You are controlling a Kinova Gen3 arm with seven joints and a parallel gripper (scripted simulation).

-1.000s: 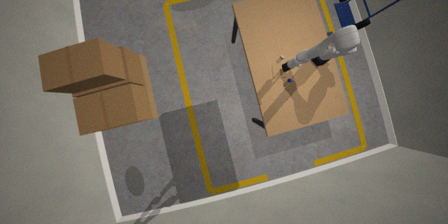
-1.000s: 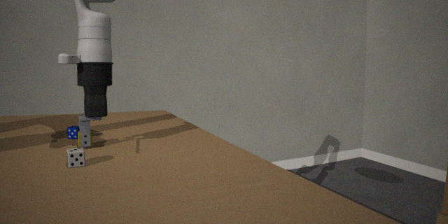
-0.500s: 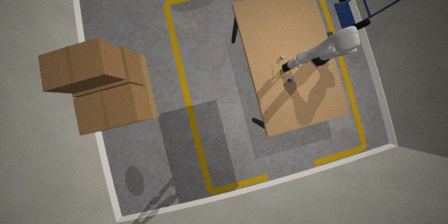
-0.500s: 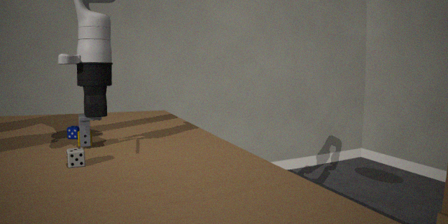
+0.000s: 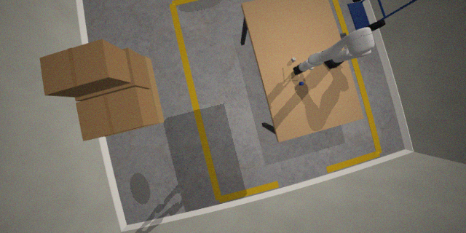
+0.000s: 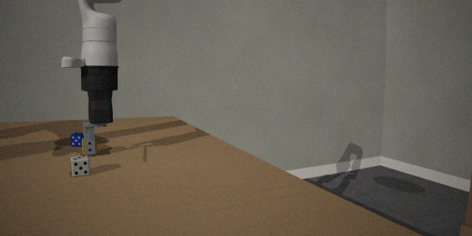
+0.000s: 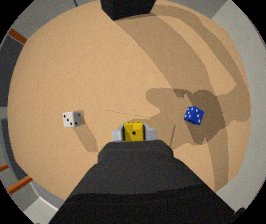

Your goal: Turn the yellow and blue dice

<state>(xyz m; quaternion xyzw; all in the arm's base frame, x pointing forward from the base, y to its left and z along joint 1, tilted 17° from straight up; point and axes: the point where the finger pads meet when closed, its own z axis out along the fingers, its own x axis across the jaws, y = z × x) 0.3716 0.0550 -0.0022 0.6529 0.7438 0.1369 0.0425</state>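
Right now the yellow die is right at my hand. The rest, counted from my hand: white die: 130 mm to the right, 10 mm below; tan mat: 40 mm ahead, 30 mm below, 10 mm to the left; blue die: 120 mm to the left, 40 mm behind, 10 mm below.
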